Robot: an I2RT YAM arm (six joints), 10 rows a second.
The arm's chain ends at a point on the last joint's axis. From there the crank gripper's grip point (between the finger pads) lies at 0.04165 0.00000 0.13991 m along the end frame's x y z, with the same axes.
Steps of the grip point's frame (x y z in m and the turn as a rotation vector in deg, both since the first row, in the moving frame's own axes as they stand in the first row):
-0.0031, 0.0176, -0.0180, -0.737, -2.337, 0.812
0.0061, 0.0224, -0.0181, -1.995, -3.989, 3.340
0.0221, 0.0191, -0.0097, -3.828, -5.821, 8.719
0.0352, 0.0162, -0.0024, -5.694, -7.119, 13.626
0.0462, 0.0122, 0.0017, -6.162, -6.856, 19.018
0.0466, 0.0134, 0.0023, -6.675, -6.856, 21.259
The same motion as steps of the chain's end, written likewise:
0.0027, 0.0152, -0.0196, -0.737, -2.337, 0.812
0.0161, 0.0153, -0.0205, -1.995, -3.989, 3.340
0.0376, 0.0045, -0.0127, -3.828, -5.821, 8.719
0.0555, -0.0055, -0.0053, -5.694, -7.119, 13.626
0.0676, -0.0135, -0.0006, -6.162, -6.856, 19.018
0.0690, -0.0147, 0.0003, -6.675, -6.856, 21.259

